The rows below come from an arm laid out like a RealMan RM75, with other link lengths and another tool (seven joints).
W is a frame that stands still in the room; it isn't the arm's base.
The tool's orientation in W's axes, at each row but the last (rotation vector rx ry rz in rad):
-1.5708 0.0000 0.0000
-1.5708 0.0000 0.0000
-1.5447 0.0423 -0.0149
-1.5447 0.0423 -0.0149
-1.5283 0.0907 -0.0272
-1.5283 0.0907 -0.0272
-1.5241 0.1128 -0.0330
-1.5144 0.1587 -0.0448
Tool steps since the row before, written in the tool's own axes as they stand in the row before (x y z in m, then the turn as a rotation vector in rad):
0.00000 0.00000 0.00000 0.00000 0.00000 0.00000
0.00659 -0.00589 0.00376 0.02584 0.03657 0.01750
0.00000 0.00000 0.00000 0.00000 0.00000 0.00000
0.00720 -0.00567 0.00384 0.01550 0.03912 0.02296
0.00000 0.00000 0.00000 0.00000 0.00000 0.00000
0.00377 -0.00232 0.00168 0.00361 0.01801 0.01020
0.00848 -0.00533 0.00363 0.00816 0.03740 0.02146
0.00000 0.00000 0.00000 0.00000 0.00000 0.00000
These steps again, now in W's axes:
0.00000 0.00000 0.00000 0.00000 0.00000 0.00000
0.00659 0.00376 0.00589 0.02584 0.01750 -0.03657
0.00000 0.00000 0.00000 0.00000 0.00000 0.00000
0.00743 0.00343 0.00564 0.01567 0.02340 -0.03879
0.00000 0.00000 0.00000 0.00000 0.00000 0.00000
0.00397 0.00129 0.00222 0.00367 0.01067 -0.01773
0.00904 0.00258 0.00502 0.00831 0.02237 -0.03683
0.00000 0.00000 0.00000 0.00000 0.00000 0.00000

